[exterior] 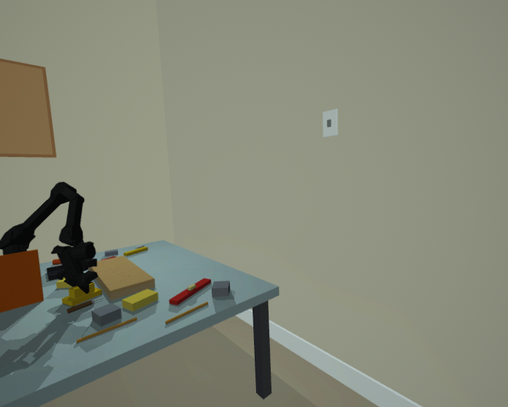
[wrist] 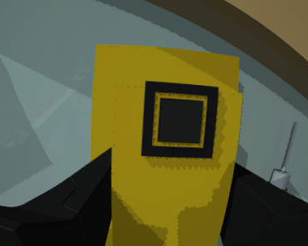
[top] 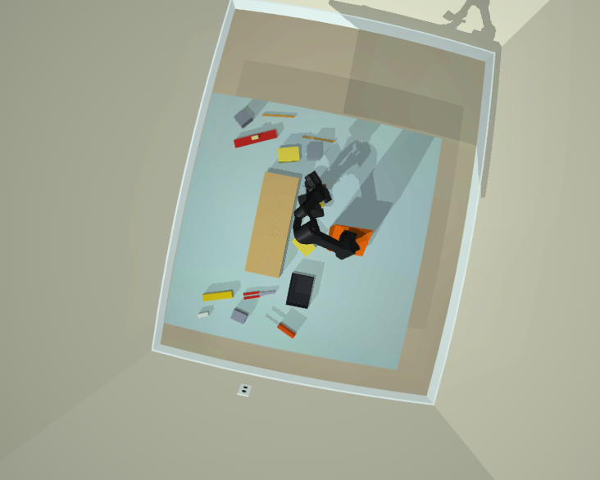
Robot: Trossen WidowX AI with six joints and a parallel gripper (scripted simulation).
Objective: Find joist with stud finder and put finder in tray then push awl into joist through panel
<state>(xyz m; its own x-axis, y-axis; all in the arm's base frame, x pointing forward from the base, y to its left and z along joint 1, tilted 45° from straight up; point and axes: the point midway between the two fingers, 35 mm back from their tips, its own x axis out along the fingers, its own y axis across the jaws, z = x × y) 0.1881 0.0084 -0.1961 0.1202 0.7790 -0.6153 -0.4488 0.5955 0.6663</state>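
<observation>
The awl is 1 cm ahead of my gripper tip, 9 cm to the right of it and 2 cm below it. From my gripper tip the other things lie so: red level: 37 cm ahead, 25 cm to the right, 1 cm below; dark tray: 8 cm behind, 45 cm to the left, 1 cm below; yellow stud finder: 1 cm ahead, 2 cm above.
</observation>
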